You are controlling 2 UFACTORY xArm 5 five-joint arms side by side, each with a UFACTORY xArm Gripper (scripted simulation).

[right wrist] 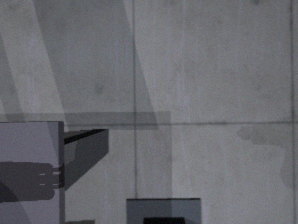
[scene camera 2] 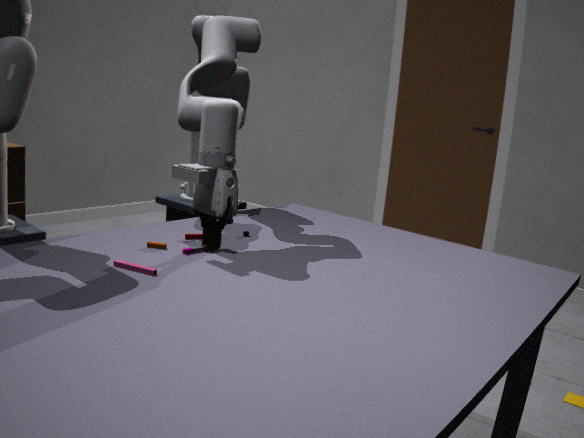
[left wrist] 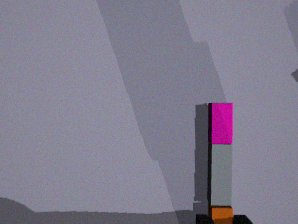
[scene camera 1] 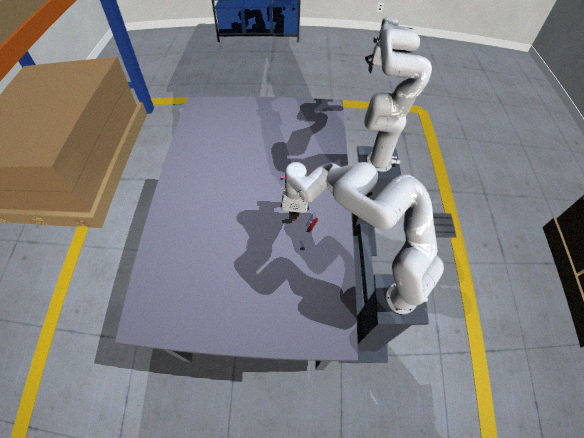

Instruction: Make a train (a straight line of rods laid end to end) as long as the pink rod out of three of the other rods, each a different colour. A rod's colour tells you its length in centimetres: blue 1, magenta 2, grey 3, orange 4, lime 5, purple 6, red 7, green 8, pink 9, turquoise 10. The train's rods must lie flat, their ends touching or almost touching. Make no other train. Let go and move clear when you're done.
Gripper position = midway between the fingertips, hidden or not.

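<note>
The left gripper (scene camera 2: 211, 246) is visible. A magenta rod (left wrist: 219, 114) and a grey rod (left wrist: 219, 185) are present. Scene camera 1 does not show the magenta rod, hidden by the left gripper; in the right wrist view the magenta rod is out of frame.
</note>
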